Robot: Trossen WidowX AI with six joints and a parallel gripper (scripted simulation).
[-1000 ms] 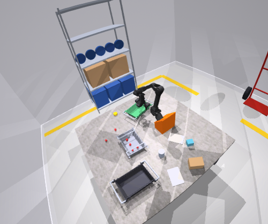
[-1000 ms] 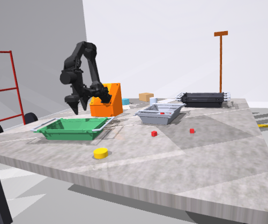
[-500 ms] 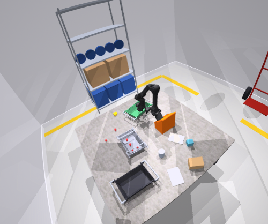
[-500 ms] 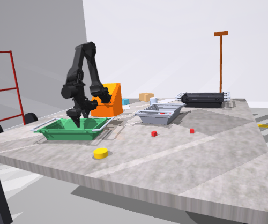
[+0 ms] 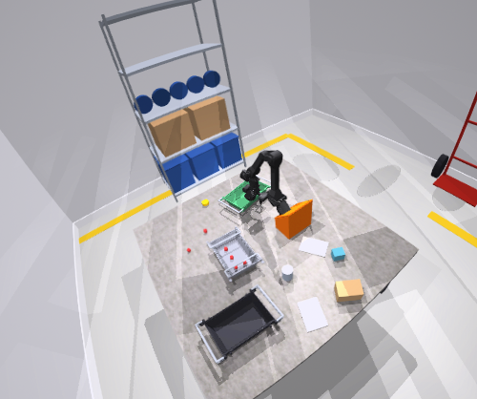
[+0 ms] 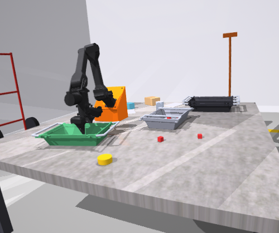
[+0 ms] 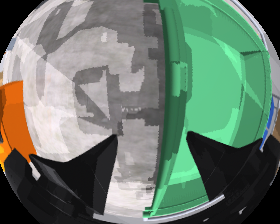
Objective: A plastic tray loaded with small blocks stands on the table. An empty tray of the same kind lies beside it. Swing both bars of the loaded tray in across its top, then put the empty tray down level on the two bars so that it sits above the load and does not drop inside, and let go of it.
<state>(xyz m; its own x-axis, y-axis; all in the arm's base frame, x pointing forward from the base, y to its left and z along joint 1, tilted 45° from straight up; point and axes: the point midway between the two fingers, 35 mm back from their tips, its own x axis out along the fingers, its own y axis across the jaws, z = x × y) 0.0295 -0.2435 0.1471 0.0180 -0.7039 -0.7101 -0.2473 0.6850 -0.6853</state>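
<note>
My gripper tip is now 20 mm short of the green tray, 90 mm to the left of it and 30 mm below it. The rest, counted from my gripper tip: yellow disc: 280 mm ahead, 240 mm to the right; then blue cube: 100 mm behind, 640 mm to the left, 10 mm above; then grey cylinder: 190 mm ahead, 560 mm to the left, 20 mm above.
</note>
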